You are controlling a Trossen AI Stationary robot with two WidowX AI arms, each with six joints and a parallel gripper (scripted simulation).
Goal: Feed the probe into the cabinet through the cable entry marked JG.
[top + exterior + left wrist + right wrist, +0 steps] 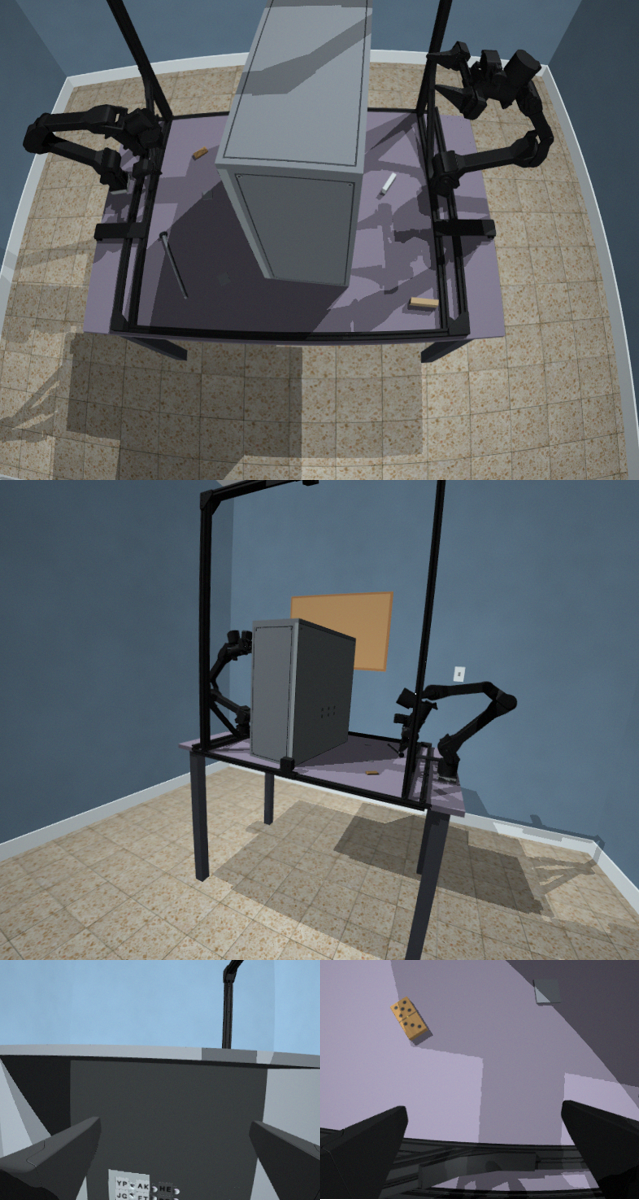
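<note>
Now: right hand 290 mm short of the probe, 120 mm above it and 80 mm to the right of it. Also, from my right hand: wooden block 770 mm to the left, 370 mm ahead, 120 mm below; white block 690 mm to the left, 120 mm below, 20 mm ahead; JG mark 380 mm to the left, 150 mm ahead, 50 mm above.
</note>
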